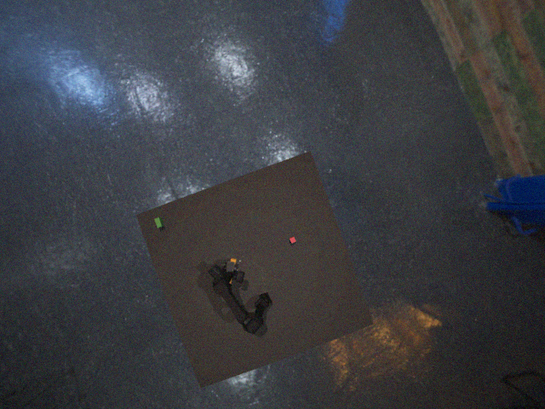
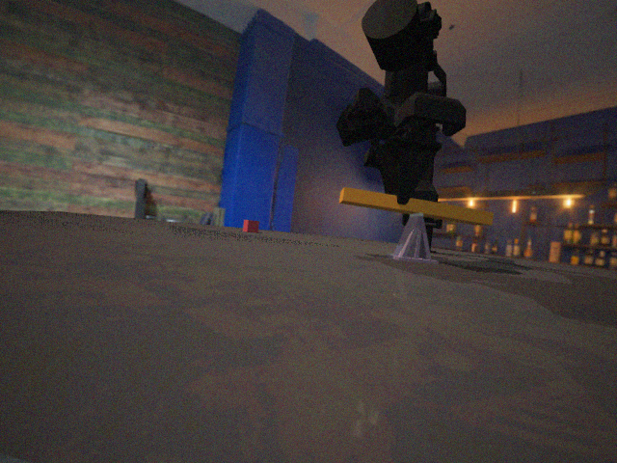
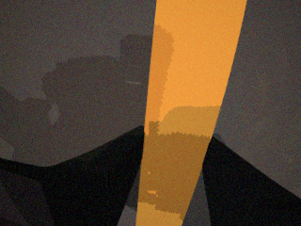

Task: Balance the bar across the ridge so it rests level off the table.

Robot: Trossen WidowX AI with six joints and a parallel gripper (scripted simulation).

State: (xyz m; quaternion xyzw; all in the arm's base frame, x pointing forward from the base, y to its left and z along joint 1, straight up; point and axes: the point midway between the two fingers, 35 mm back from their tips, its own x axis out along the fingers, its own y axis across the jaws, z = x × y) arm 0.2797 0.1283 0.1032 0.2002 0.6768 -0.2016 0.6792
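The yellow bar is 2 cm behind my gripper tip and 2 cm to the left of it. The rest, counted from my gripper tip: red block 4 cm ahead, 44 cm to the right, 5 cm below; then green block 46 cm ahead, 37 cm to the left, 5 cm below.
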